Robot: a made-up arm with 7 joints.
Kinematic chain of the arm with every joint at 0, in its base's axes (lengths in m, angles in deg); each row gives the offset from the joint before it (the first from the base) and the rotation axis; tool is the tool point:
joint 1: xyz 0 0 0 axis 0 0.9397 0.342
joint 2: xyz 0 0 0 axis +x
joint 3: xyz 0 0 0 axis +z
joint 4: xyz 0.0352 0 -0.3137 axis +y
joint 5: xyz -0.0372 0 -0.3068 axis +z
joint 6: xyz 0 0 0 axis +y
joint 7: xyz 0 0 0 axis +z
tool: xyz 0 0 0
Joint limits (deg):
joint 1: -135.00..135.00
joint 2: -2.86..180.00
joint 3: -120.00..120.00
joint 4: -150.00..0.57
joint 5: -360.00..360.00
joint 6: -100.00..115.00
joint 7: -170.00..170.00
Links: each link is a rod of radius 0.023 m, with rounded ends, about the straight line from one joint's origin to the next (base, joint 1, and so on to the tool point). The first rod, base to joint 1, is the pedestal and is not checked.
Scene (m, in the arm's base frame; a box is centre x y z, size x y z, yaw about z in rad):
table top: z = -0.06
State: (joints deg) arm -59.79 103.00 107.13 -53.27 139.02 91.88 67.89
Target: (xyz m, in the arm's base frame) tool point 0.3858 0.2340 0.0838
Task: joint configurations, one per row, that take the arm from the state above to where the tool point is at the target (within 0.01 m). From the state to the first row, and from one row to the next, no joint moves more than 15 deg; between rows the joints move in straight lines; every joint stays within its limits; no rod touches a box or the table.
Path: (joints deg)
1: -45.06 105.95 96.83 -59.77 139.02 91.88 67.89
2: -30.34 108.89 86.54 -66.27 139.02 91.88 67.89
3: -15.61 111.84 76.24 -72.77 139.02 91.88 67.89
4: -0.88 114.79 65.94 -79.27 139.02 91.88 67.89
5: 13.84 117.74 55.65 -85.77 139.02 91.88 67.89
6: 28.57 120.68 45.35 -92.27 139.02 91.88 67.89
7: 43.30 123.63 35.05 -98.77 139.02 91.88 67.89

